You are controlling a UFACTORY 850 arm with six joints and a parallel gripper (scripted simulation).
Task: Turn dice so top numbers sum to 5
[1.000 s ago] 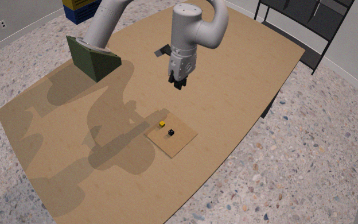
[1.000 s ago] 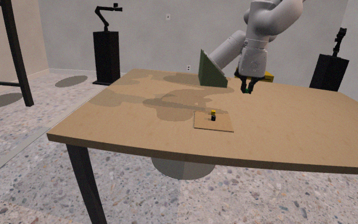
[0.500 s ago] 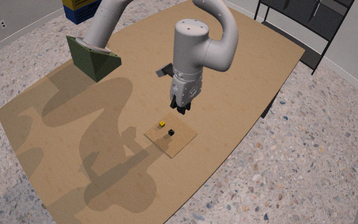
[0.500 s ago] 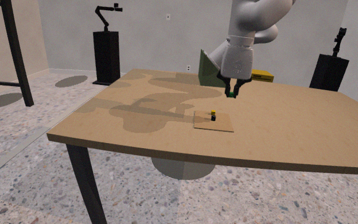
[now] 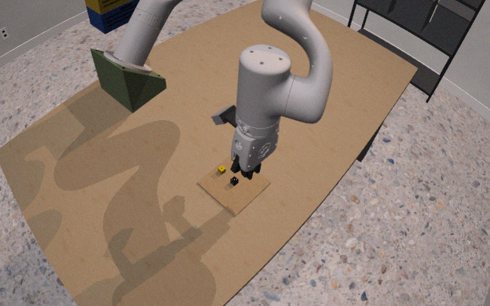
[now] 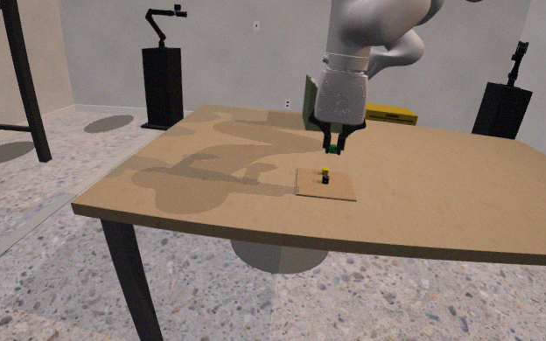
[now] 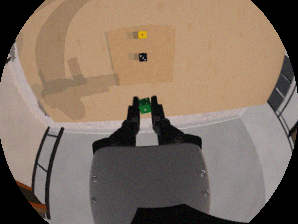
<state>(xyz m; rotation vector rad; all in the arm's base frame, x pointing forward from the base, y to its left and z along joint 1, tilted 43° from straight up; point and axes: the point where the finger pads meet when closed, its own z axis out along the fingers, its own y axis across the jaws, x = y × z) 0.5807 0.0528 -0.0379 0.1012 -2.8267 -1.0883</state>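
Now: hand 11 cm above the black die and 5 cm past it. Also, from my hand: green die 1 cm below; tan mat 12 cm below, 5 cm behind; yellow die 11 cm below, 10 cm behind.
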